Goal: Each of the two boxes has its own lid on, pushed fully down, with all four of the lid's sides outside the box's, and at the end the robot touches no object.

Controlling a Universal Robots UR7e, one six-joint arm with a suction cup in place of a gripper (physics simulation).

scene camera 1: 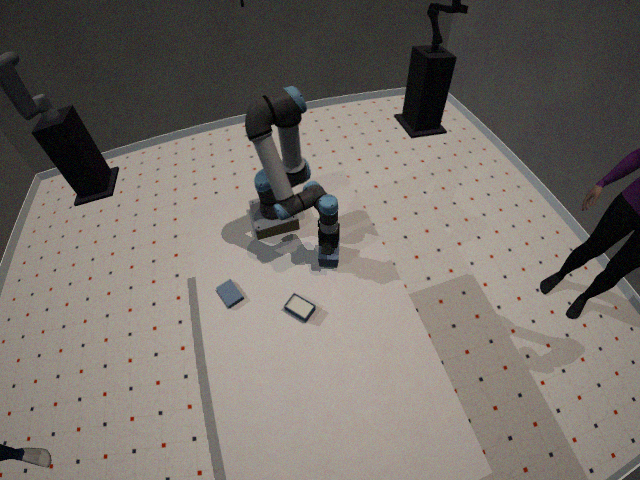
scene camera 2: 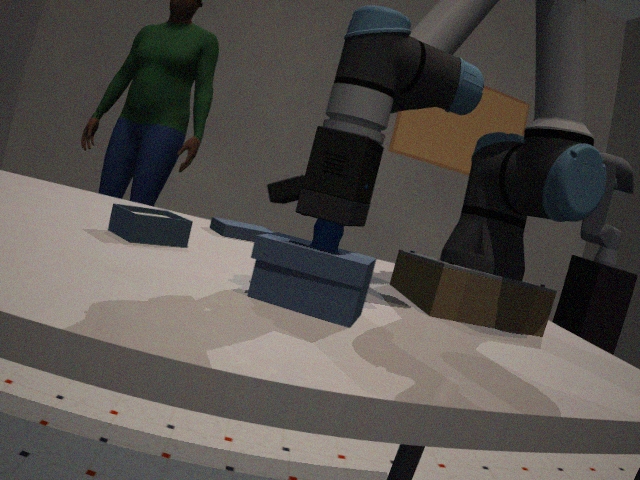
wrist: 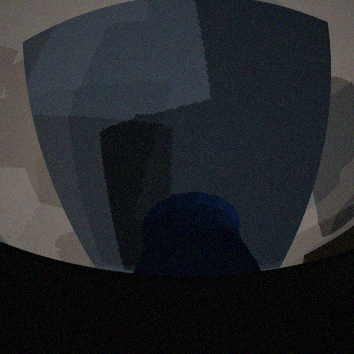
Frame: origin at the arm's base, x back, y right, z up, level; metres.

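Seen in the pictures: end effector, tool point: (scene camera 2: pixel 321 258) (wrist: pixel 189 211); arm's base, origin of the base link: (scene camera 2: pixel 481 270).
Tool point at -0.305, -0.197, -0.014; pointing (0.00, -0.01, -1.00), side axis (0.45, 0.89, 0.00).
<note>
Offsets run from my tool point to a thing's middle, as dx, dy, dz.
A blue lid @(-0.006, +0.002, -0.001) (scene camera 1: pixel 324 253) (scene camera 2: pixel 310 264) (wrist: pixel 250 100) sits on the nearer blue box @(-0.003, +0.001, -0.037) (scene camera 2: pixel 305 295). Its skirt overlaps the box's upper walls on the two sides facing scene camera 2, with no gap seen there; the far sides are hidden. My suction cup (scene camera 2: pixel 326 246) (wrist: pixel 192 215) is pressed on the lid's top and holds it. The other box @(-0.238, +0.199, -0.039) (scene camera 1: pixel 294 315) (scene camera 2: pixel 149 232) stands open, with a pale inside. The other lid @(-0.083, +0.490, -0.049) (scene camera 1: pixel 230 292) (scene camera 2: pixel 237 229) lies flat on the table, apart from that box and partly hidden behind the first lid in the scene camera 2 view.
The arm's base block (scene camera 1: pixel 279 228) (scene camera 2: pixel 465 297) stands close to the lidded box. Two dark pedestals (scene camera 1: pixel 72 155) (scene camera 1: pixel 429 87) carry other arms at the back. A person in green (scene camera 2: pixel 170 77) and a person in purple (scene camera 1: pixel 633 198) stand beyond the work area.
</note>
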